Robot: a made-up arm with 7 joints. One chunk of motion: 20 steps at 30 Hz.
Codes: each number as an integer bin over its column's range. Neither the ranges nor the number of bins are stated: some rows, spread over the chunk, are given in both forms.
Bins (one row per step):
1: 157 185 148 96 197 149
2: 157 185 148 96 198 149
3: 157 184 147 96 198 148
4: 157 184 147 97 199 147
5: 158 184 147 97 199 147
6: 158 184 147 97 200 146
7: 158 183 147 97 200 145
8: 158 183 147 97 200 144
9: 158 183 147 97 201 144
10: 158 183 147 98 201 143
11: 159 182 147 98 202 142
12: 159 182 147 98 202 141
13: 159 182 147 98 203 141
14: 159 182 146 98 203 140
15: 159 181 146 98 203 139
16: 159 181 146 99 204 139
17: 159 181 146 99 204 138
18: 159 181 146 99 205 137
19: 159 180 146 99 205 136
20: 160 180 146 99 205 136
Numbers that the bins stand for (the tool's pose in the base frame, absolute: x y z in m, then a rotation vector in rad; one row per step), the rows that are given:
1: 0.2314 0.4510 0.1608 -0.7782 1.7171 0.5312
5: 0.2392 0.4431 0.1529 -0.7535 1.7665 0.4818
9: 0.2392 0.4353 0.1529 -0.7535 1.8159 0.4076
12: 0.2471 0.4275 0.1529 -0.7288 1.8406 0.3335
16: 0.2471 0.4196 0.1451 -0.7041 1.8900 0.2841
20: 0.2549 0.4118 0.1451 -0.7041 1.9147 0.2100
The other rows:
2: 0.2314 0.4510 0.1608 -0.7782 1.7418 0.5312
3: 0.2314 0.4431 0.1529 -0.7782 1.7418 0.5065
4: 0.2314 0.4431 0.1529 -0.7535 1.7665 0.4818
6: 0.2392 0.4431 0.1529 -0.7535 1.7912 0.4571
7: 0.2392 0.4353 0.1529 -0.7535 1.7912 0.4324
8: 0.2392 0.4353 0.1529 -0.7535 1.7912 0.4076
10: 0.2392 0.4353 0.1529 -0.7288 1.8159 0.3829
11: 0.2471 0.4275 0.1529 -0.7288 1.8406 0.3582
13: 0.2471 0.4275 0.1529 -0.7288 1.8653 0.3335
14: 0.2471 0.4275 0.1451 -0.7288 1.8653 0.3088
15: 0.2471 0.4196 0.1451 -0.7288 1.8653 0.2841
17: 0.2471 0.4196 0.1451 -0.7041 1.8900 0.2594
18: 0.2471 0.4196 0.1451 -0.7041 1.9147 0.2347
19: 0.2471 0.4118 0.1451 -0.7041 1.9147 0.2100

